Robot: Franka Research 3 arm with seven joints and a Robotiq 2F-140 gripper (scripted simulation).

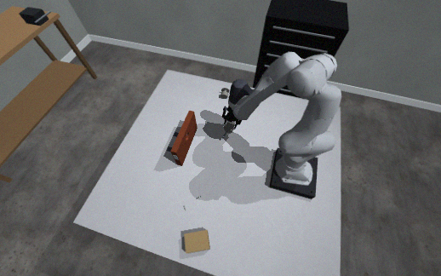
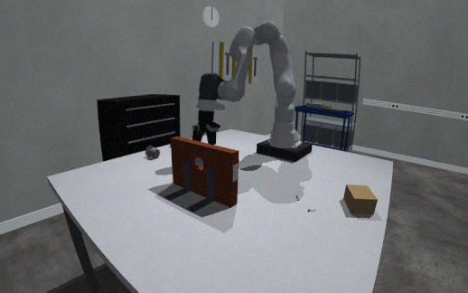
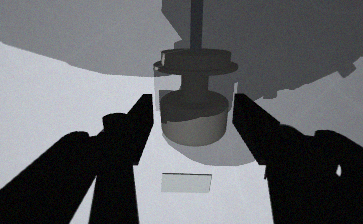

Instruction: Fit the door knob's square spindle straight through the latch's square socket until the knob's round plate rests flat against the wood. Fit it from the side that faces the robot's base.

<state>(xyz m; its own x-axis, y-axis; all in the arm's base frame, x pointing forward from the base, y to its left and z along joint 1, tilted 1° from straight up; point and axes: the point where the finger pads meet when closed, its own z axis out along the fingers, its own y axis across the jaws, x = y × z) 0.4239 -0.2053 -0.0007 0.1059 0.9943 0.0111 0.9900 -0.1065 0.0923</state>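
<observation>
My gripper is now 4 cm to the right of the grey door knob, 2 cm above it and 1 cm short of it. Round my hand: cardboard box 75 cm to the left, 6 cm behind, 2 cm below; orange-handled screwdriver 28 cm to the right, 8 cm behind, 4 cm below; red-brown wooden door block 23 cm to the left, 23 cm ahead, 6 cm above.
</observation>
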